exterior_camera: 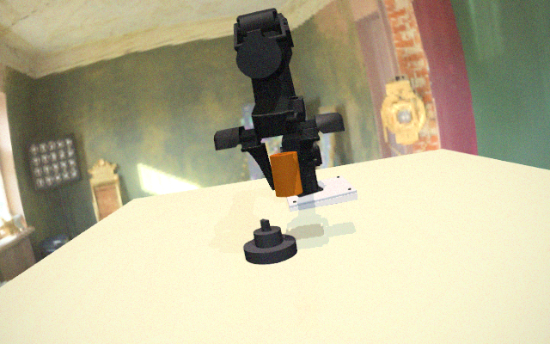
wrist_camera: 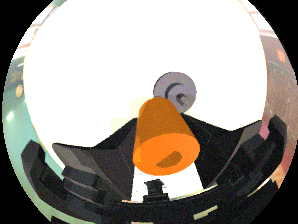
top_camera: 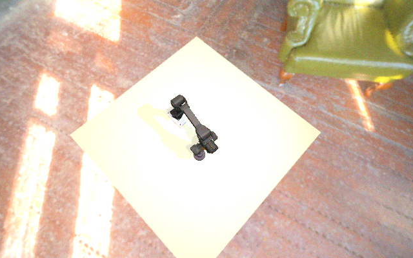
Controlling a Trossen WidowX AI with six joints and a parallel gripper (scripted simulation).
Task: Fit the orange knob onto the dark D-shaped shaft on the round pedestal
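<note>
My gripper tip is now 1 cm past the dark pedestal, 4 cm to the left of it and 7 cm above it. Round my gripper tip: orange knob (2 cm above).
</note>
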